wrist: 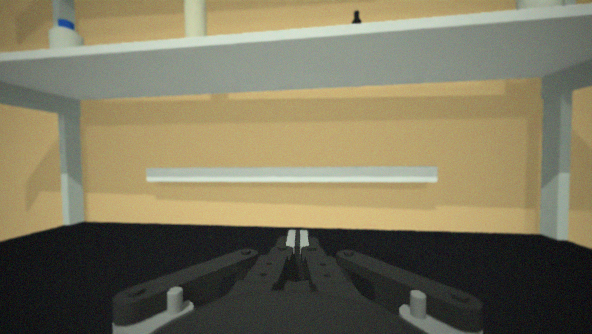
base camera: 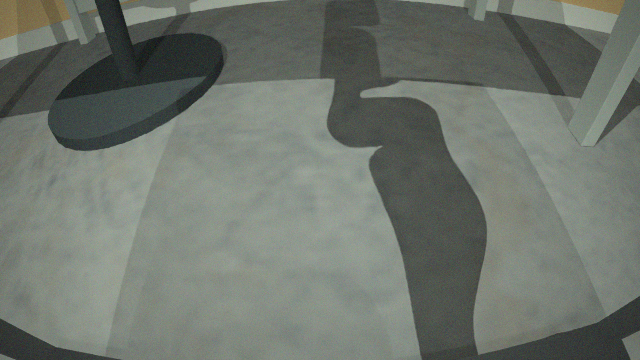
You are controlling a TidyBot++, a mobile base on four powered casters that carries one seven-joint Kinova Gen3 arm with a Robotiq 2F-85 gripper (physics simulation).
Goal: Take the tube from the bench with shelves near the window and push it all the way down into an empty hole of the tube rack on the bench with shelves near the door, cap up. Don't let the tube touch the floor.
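Places are measured from the arm's base along level axes (x right, y ahead, z up), in millimetres.
Pixels of known places: gripper, fingertip midpoint: [wrist: 298,243].
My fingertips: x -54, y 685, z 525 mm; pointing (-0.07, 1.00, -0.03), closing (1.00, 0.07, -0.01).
For each thing: its middle in the pictures, then the offset to it from my fingertips. "*": a spot on its surface instead. Level surfaces: height alone.
- bench, its level: dz -159 mm
- shelf, its level: dz +279 mm
- pale cylinder, body centre: [wrist: 196,33] dx -293, dy +413, dz +387 mm
- white bottle with a blue band, body centre: [wrist: 67,53] dx -730, dy +474, dz +387 mm
- small black-topped item, body centre: [wrist: 356,33] dx +106, dy +375, dz +344 mm
- base, body centre: [base camera: 132,80] dx -374, dy +79, dz -906 mm
- bench leg, surface spot: [base camera: 607,75] * dx +569, dy -167, dz -772 mm
My gripper [wrist: 298,243] is shut with its fingertips together and nothing between them. It points level over the black top of a bench [wrist: 125,250] with a shelf [wrist: 300,60] above it, in the wrist view. The tube and the tube rack do not show in either view. Whether this bench is the one near the door or the one near the window cannot be told from these frames.
Grey posts [wrist: 556,160] hold the shelf at both sides. A pale cylinder [wrist: 195,17], a white bottle with a blue band [wrist: 65,36] and a small black-topped item [wrist: 356,18] stand on it. The base camera shows a round dark stand base [base camera: 135,95] and a bench leg [base camera: 607,75].
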